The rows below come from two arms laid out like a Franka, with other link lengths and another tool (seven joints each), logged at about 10 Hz.
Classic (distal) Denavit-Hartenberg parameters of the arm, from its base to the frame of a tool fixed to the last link. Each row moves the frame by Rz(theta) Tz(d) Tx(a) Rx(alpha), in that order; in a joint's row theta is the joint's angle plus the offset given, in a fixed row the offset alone. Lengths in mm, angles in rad.
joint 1: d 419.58, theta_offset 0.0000, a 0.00, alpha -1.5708
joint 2: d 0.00, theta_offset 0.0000, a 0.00, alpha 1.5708
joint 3: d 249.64, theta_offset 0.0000, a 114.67, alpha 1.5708
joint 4: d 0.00, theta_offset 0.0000, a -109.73, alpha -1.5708
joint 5: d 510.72, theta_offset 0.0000, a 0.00, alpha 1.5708
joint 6: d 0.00, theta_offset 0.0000, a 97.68, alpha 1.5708
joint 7: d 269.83, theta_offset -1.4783, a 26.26, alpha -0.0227
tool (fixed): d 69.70, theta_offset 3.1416, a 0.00, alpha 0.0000
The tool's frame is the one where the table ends.
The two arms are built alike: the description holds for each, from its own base.
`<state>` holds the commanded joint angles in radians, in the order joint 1, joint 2, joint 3, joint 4, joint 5, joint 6, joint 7, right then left.
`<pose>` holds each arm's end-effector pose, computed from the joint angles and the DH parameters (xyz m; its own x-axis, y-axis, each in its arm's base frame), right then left.
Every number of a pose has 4 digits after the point.
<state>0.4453 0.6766 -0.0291 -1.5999 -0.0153 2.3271 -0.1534 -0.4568 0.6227 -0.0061 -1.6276 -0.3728 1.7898 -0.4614</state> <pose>0.7418 0.3502 -0.0399 0.4733 -0.8803 0.0329 -0.8774 -0.4745 -0.0713 0.5340 -0.3683 -0.0142 0.1032 -0.9893 0.1028 -0.8596 -0.0367 0.5097</pose>
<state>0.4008 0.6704 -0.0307 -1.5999 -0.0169 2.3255 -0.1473 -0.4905 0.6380 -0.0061 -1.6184 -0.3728 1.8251 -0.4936</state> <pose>0.7596 0.3162 -0.0350 0.4278 -0.9032 0.0350 -0.9000 -0.4292 -0.0759 0.5308 -0.3892 -0.0226 0.1046 -0.9901 0.0941 -0.8709 -0.0455 0.4893</pose>
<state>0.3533 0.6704 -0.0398 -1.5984 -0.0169 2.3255 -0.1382 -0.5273 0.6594 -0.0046 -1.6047 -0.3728 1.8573 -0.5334</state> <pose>0.7776 0.2722 -0.0341 0.3693 -0.9284 0.0402 -0.9252 -0.3714 -0.0775 0.5249 -0.4104 -0.0326 0.1108 -0.9906 0.0804 -0.8793 -0.0600 0.4725</pose>
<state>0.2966 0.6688 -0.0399 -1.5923 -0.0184 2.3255 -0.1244 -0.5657 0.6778 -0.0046 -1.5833 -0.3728 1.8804 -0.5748</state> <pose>0.7963 0.2287 -0.0292 0.3037 -0.9519 0.0409 -0.9481 -0.3062 -0.0857 0.5186 -0.4353 -0.0367 0.1137 -0.9910 0.0712 -0.8877 -0.0691 0.4552</pose>
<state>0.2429 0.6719 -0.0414 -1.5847 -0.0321 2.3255 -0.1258 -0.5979 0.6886 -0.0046 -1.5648 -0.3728 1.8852 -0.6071</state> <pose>0.8109 0.1825 -0.0275 0.2607 -0.9640 0.0528 -0.9602 -0.2645 -0.0893 0.5099 -0.4557 -0.0360 0.1108 -0.9918 0.0630 -0.8911 -0.0711 0.4483</pose>
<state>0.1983 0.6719 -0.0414 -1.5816 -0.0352 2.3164 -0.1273 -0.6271 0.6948 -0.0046 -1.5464 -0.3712 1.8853 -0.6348</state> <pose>0.8170 0.1453 -0.0268 0.2207 -0.9738 0.0552 -0.9709 -0.2248 -0.0830 0.5022 -0.4745 -0.0320 0.1047 -0.9928 0.0573 -0.8950 -0.0690 0.4407</pose>
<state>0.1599 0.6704 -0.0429 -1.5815 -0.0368 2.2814 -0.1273 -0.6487 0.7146 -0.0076 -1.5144 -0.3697 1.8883 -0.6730</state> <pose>0.8114 0.1103 -0.0295 0.1830 -0.9815 0.0562 -0.9813 -0.1858 -0.0497 0.4977 -0.4928 -0.0311 0.1143 -0.9922 0.0502 -0.8978 -0.0816 0.4328</pose>
